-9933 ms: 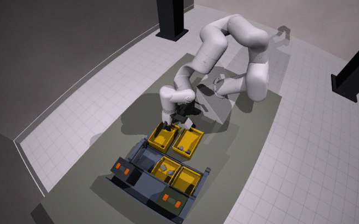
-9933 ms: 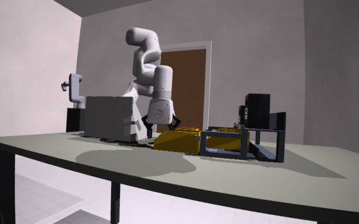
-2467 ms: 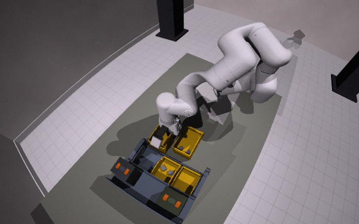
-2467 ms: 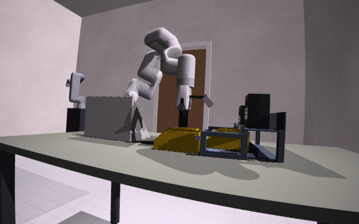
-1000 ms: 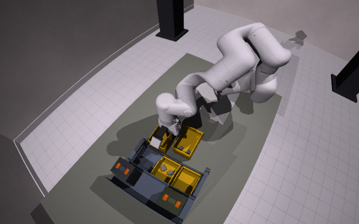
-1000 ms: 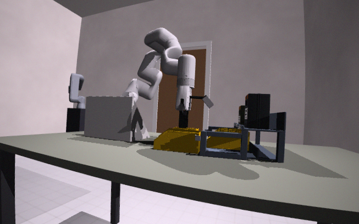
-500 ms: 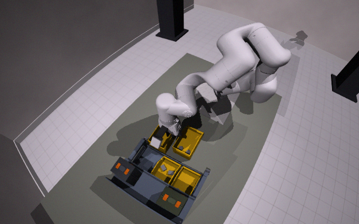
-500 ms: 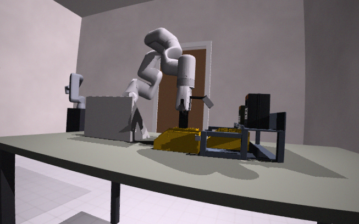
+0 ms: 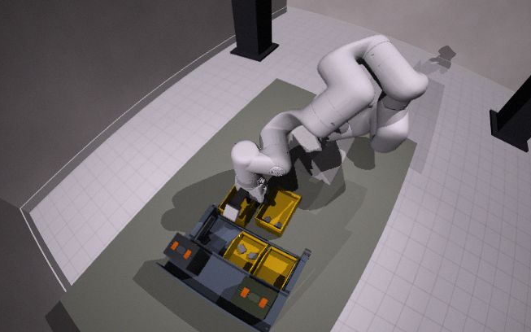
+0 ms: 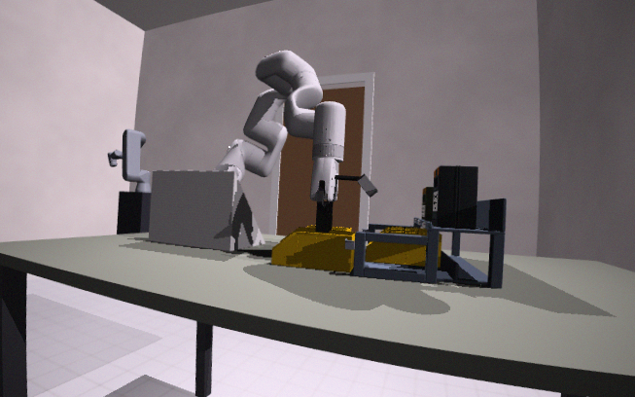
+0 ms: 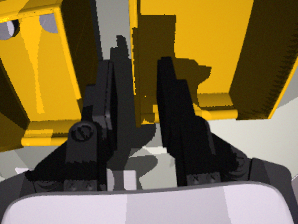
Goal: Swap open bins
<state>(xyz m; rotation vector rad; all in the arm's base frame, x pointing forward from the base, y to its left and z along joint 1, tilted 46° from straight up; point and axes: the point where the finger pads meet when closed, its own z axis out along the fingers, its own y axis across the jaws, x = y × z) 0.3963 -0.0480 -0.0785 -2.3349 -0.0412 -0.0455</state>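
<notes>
Now: hand 9 cm short of the shelf's front bar, 7 cm to the right of it and 8 cm above it. Round my hand: black box 28 cm ahead, 4 cm to the right, 7 cm above.
</notes>
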